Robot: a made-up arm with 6 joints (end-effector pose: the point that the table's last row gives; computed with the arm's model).
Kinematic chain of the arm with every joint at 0, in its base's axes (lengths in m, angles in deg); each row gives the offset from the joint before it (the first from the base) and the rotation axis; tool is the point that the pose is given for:
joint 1: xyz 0 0 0.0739 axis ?
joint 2: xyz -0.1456 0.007 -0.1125 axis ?
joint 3: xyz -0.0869 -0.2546 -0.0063 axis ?
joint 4: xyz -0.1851 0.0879 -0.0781 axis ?
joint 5: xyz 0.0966 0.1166 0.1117 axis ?
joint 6: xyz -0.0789 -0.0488 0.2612 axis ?
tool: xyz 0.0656 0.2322 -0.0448
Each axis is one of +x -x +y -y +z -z.
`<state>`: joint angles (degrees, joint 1 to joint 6).
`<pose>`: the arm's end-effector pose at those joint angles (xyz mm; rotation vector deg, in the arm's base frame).
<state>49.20 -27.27 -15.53 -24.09 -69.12 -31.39</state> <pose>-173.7 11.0 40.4 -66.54 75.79 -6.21</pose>
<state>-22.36 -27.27 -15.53 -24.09 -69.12 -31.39</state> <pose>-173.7 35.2 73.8 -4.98 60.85 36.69</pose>
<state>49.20 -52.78 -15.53 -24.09 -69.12 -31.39</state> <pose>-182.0 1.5 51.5 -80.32 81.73 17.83</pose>
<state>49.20 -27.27 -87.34 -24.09 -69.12 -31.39</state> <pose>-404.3 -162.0 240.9 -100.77 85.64 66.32</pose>
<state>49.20 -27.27 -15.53 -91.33 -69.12 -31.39</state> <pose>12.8 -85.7 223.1 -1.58 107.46 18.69</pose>
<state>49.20 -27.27 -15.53 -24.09 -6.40 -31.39</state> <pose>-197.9 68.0 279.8 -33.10 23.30 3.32</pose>
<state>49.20 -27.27 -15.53 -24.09 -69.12 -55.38</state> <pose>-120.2 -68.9 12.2 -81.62 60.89 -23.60</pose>
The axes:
joint 1: -x
joint 2: -z
joint 3: -z
joint 4: -x
joint 5: -y
joint 6: +z

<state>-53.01 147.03 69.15 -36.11 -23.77 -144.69</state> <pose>-79.8 302.7 407.1 10.65 -1.03 6.77</pose>
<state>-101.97 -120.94 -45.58 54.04 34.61 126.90</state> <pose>526.4 153.9 -109.1 126.62 81.94 13.30</pose>
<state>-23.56 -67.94 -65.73 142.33 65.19 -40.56</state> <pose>132.5 -158.8 -615.0 -14.90 143.65 -59.40</pose>
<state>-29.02 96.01 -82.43 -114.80 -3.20 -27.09</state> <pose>-453.6 -105.0 -110.5 143.31 23.22 -20.09</pose>
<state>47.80 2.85 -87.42 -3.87 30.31 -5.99</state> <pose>-619.9 -173.2 452.4 -14.16 12.15 76.66</pose>
